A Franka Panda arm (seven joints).
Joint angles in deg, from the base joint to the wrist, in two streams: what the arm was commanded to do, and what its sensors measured. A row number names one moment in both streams.
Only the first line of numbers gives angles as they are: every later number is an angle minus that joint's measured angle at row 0.
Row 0, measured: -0.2 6.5 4.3 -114.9 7.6 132.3 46.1
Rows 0 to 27, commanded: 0.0 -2.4 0.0 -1.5 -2.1 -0.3 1.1; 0.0 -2.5 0.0 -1.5 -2.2 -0.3 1.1; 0.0 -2.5 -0.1 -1.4 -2.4 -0.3 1.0; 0.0 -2.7 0.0 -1.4 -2.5 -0.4 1.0; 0.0 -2.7 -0.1 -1.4 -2.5 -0.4 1.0; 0.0 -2.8 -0.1 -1.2 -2.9 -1.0 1.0; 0.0 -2.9 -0.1 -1.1 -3.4 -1.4 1.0; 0.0 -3.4 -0.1 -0.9 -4.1 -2.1 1.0; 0.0 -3.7 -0.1 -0.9 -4.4 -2.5 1.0; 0.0 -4.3 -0.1 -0.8 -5.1 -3.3 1.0; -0.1 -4.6 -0.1 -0.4 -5.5 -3.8 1.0; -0.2 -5.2 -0.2 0.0 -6.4 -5.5 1.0; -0.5 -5.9 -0.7 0.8 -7.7 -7.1 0.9; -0.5 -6.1 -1.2 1.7 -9.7 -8.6 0.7; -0.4 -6.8 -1.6 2.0 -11.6 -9.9 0.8; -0.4 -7.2 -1.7 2.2 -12.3 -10.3 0.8; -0.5 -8.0 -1.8 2.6 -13.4 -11.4 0.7; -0.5 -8.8 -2.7 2.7 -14.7 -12.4 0.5; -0.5 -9.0 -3.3 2.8 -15.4 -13.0 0.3; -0.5 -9.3 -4.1 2.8 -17.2 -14.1 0.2; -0.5 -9.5 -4.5 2.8 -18.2 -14.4 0.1; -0.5 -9.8 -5.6 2.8 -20.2 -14.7 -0.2; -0.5 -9.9 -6.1 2.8 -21.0 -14.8 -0.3; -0.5 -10.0 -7.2 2.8 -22.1 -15.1 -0.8; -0.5 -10.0 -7.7 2.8 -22.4 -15.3 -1.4; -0.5 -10.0 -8.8 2.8 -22.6 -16.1 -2.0; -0.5 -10.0 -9.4 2.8 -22.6 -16.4 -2.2; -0.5 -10.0 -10.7 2.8 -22.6 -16.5 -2.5
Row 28, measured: -0.6 -9.6 -8.0 2.6 -21.3 -14.7 -1.0
